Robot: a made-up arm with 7 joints.
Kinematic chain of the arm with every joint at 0, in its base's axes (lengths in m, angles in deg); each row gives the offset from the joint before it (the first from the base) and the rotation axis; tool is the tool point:
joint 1: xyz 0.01 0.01 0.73 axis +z
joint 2: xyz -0.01 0.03 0 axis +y
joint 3: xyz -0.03 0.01 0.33 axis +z
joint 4: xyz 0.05 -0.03 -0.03 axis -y
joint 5: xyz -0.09 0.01 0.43 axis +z
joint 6: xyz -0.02 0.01 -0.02 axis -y
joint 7: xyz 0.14 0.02 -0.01 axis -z
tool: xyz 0.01 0.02 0
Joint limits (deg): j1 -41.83..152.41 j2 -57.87..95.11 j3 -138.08..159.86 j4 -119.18..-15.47 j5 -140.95..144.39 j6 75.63..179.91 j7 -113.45..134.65
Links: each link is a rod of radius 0.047 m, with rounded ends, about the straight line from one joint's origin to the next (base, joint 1, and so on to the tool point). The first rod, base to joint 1, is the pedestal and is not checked.
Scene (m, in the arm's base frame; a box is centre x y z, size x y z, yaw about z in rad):
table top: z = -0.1
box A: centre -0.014 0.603 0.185 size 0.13 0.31 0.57 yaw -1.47
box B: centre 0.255 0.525 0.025 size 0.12 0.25 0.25 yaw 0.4
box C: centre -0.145 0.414 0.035 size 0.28 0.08 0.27 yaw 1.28
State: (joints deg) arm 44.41 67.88 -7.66 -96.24 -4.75 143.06 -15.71
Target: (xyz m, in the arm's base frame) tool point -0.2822 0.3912 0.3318
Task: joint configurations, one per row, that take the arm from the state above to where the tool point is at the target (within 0.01 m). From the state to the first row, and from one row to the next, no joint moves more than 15 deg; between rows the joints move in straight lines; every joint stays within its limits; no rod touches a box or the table.
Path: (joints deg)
1: 39.79 73.97 2.97 -107.71 -12.40 140.75 -19.86
2: 35.17 80.06 13.60 -119.18 -20.05 138.45 -24.02
3: 49.37 78.75 17.96 -119.18 -19.81 138.89 -22.10
4: 63.58 77.44 22.32 -119.18 -19.57 139.32 -20.19
5: 77.79 76.14 26.69 -119.18 -19.34 139.76 -18.28

